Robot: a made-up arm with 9 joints.
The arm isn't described. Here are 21 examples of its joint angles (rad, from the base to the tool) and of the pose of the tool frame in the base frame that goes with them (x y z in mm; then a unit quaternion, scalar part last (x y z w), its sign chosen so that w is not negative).
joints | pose
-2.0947 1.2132 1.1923 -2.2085 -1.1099 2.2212 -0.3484 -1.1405 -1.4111 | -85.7 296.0 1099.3 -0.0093 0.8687 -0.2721 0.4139
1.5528 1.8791 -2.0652 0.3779 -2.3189 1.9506 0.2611 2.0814 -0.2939 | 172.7 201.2 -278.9 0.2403 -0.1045 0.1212 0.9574
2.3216 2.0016 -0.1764 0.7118 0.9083 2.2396 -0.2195 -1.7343 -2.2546 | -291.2 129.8 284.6 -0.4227 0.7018 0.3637 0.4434
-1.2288 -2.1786 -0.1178 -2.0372 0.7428 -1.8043 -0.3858 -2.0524 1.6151 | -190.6 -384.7 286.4 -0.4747 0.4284 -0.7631 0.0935
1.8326 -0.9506 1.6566 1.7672 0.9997 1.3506 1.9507 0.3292 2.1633 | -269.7 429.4 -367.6 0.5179 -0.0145 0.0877 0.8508
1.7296 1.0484 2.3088 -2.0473 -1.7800 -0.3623 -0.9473 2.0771 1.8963 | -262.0 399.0 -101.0 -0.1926 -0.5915 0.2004 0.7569
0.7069 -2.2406 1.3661 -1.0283 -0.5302 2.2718 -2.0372 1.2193 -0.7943 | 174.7 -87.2 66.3 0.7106 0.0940 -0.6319 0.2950
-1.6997 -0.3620 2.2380 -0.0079 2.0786 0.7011 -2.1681 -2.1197 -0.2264 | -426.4 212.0 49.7 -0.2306 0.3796 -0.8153 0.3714
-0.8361 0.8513 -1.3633 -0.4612 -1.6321 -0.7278 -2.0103 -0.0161 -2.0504 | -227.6 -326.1 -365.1 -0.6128 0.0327 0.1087 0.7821
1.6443 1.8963 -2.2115 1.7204 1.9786 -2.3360 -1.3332 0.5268 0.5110 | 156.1 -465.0 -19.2 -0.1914 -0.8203 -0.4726 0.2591
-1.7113 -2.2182 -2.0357 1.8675 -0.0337 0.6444 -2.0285 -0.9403 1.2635 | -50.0 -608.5 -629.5 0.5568 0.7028 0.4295 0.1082
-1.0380 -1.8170 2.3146 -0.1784 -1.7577 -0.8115 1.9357 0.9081 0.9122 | -339.7 -32.5 -115.1 0.6838 0.2826 0.6540 0.1575
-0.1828 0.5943 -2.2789 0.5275 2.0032 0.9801 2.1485 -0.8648 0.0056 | -545.7 251.9 -212.9 0.6419 0.0939 -0.0526 0.7592
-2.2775 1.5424 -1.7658 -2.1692 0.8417 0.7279 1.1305 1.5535 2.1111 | -77.2 -461.0 62.8 -0.7957 -0.5394 -0.1098 0.2526
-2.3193 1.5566 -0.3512 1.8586 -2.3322 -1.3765 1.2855 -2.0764 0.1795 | 143.4 538.0 -379.6 0.7432 -0.1572 -0.3521 0.5467
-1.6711 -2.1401 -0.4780 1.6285 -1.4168 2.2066 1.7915 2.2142 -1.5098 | -399.7 -830.7 64.5 -0.4085 -0.0889 -0.8894 0.1848
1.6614 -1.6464 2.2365 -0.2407 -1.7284 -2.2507 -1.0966 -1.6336 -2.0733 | -414.5 15.8 -298.4 -0.5794 0.3457 -0.1455 0.7237
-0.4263 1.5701 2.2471 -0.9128 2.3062 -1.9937 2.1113 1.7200 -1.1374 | -289.6 -493.0 -126.2 -0.7249 0.6660 0.1526 0.0877
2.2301 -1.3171 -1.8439 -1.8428 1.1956 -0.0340 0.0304 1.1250 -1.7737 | 0.0 -434.4 267.4 -0.6953 -0.6171 -0.2501 0.2707
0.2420 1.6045 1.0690 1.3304 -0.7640 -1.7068 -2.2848 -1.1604 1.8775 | -92.8 -88.5 -508.0 -0.5686 -0.6605 -0.4513 0.1918
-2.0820 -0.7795 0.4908 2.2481 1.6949 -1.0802 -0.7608 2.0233 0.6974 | -703.8 161.3 372.0 0.7397 0.3949 0.1737 0.5165
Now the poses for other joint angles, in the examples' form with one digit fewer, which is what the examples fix.
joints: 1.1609 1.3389 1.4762 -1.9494 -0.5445 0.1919 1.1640 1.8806 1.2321
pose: 203 219 -609 0.670 -0.346 0.289 0.589
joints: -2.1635 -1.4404 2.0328 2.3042 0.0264 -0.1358 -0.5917 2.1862 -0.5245
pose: 207 -387 821 -0.521 -0.774 -0.196 0.300
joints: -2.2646 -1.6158 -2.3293 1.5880 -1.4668 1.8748 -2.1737 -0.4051 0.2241
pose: -219 -610 -272 0.246 -0.072 0.024 0.966
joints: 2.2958 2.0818 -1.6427 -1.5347 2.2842 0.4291 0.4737 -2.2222 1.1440
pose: 255 201 301 -0.072 0.881 0.372 0.284
